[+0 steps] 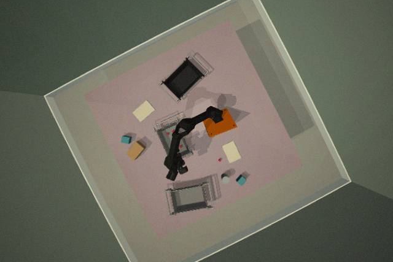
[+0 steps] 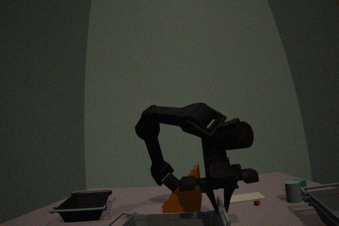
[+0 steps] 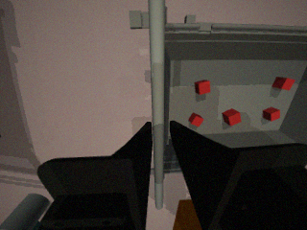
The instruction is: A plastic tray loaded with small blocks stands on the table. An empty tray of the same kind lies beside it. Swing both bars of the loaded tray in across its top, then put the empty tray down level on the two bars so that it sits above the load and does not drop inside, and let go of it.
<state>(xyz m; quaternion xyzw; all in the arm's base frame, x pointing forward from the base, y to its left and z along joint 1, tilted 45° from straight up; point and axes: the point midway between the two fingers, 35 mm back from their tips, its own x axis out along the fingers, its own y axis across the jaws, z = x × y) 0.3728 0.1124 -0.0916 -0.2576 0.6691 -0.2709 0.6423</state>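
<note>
My gripper tip is now 52 cm to the left of the black tray, 26 cm past it and 3 cm above it. Also, from my gripper tip: small red cube (26 cm behind, 16 cm to the left, 7 cm below); grey cylinder (30 cm to the left, 24 cm behind, 4 cm below); tan block (29 cm ahead, 18 cm to the right, 5 cm below).
</note>
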